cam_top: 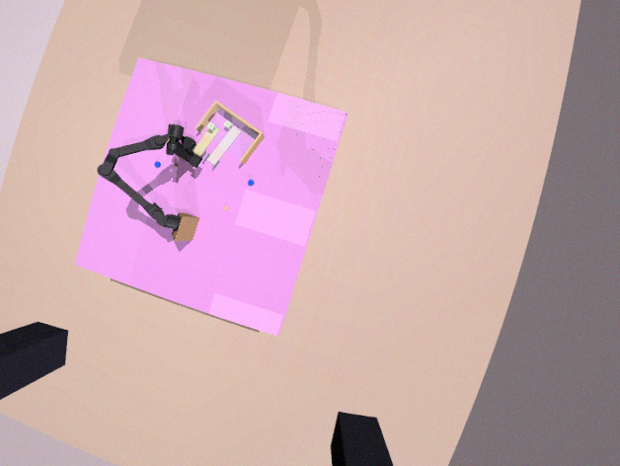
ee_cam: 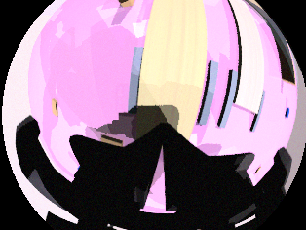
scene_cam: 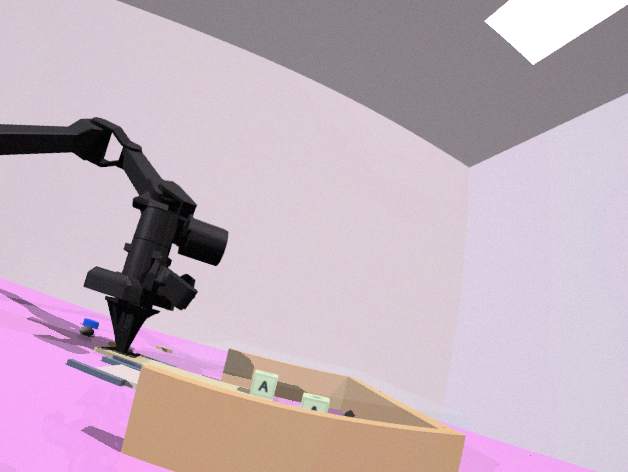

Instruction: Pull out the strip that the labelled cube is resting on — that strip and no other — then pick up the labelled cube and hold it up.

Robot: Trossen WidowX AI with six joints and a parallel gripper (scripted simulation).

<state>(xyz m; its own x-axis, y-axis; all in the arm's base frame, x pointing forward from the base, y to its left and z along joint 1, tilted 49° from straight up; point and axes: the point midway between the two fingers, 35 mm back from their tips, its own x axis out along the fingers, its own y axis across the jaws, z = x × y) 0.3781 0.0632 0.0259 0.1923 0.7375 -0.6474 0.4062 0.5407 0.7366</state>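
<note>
Now: gripper tip 80 mm short of the cream strip and 40 mm to the left of it.
</note>
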